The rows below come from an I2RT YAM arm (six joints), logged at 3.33 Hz.
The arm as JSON. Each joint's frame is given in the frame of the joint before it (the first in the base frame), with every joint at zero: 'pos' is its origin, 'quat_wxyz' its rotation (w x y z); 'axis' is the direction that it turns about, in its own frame. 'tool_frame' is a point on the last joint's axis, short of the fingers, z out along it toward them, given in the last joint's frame.
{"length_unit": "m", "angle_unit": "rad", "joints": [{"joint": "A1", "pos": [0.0, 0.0, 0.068], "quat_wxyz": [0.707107, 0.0, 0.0, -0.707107], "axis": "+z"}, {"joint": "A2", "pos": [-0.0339, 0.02, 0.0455], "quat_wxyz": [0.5, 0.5, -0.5, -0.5], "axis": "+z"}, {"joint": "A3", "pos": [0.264, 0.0, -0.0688], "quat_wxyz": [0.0, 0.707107, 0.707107, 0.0], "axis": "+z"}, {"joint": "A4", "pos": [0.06, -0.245, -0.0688], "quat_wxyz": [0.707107, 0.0, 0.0, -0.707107], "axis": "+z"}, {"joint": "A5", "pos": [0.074, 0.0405, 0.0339], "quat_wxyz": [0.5, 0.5, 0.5, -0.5], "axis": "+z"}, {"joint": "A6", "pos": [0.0, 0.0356, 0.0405], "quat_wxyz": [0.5, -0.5, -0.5, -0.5], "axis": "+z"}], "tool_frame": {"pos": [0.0, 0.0, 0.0], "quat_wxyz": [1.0, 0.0, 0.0, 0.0]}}
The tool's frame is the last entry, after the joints.
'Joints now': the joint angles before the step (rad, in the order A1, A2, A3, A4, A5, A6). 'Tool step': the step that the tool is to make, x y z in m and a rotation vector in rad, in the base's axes. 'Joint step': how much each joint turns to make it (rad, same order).
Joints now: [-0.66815 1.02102 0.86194 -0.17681 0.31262 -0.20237]
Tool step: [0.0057 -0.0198 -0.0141 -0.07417 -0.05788 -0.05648]
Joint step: [-0.04537 0.06187 -0.06630 0.22544 0.01643 -0.01716]
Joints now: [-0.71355 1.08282 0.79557 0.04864 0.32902 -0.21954]
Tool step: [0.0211 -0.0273 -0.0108 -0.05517 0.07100 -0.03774]
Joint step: [-0.01935 0.15396 0.04036 0.12656 0.03826 -0.08695]
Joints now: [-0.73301 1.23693 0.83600 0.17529 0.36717 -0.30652]
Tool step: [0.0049 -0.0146 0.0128 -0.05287 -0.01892 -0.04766]
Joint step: [-0.02185 0.04992 0.06047 0.04744 0.03042 -0.02214]
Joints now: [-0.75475 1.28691 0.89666 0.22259 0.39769 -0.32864]
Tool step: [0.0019 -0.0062 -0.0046 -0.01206 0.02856 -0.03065]
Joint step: [-0.00756 0.02844 0.00246 0.02407 0.02753 -0.02632]
